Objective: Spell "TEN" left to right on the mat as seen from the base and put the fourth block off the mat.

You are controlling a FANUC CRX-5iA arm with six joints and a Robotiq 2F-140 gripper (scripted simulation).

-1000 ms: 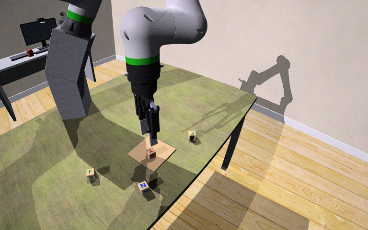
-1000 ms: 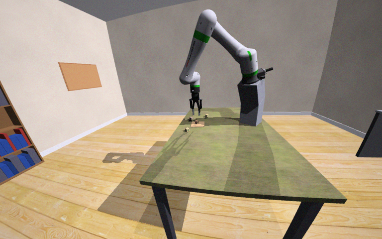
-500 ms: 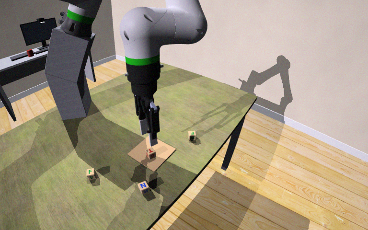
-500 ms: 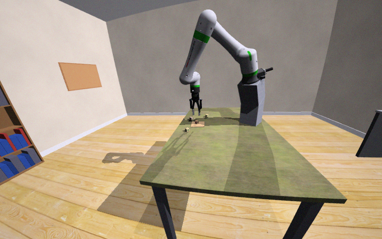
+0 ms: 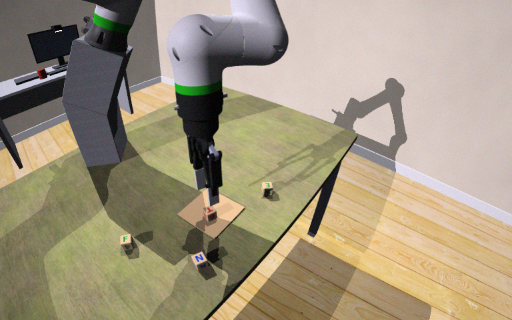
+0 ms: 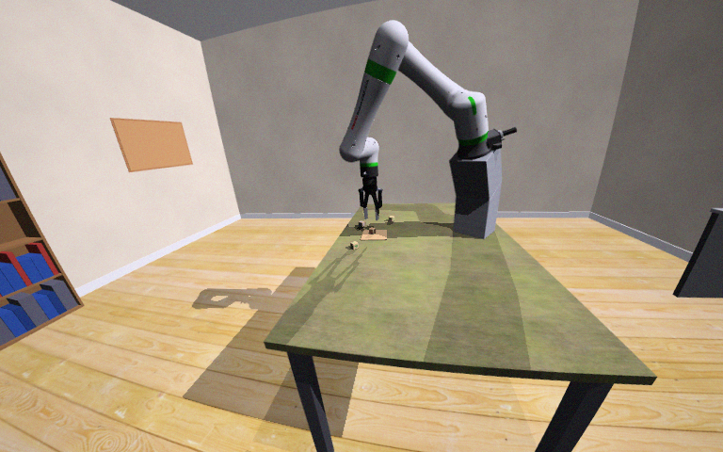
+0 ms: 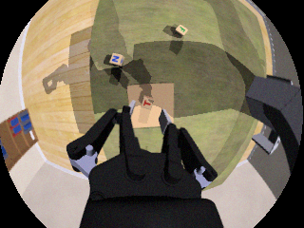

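My hand is 12 cm above the mat, 2 cm to the right of it and 1 cm past it. The rest, counted from my hand: N block 13 cm to the right, 10 cm below, 9 cm ahead; then F block 23 cm to the right, 10 cm below, 9 cm behind.
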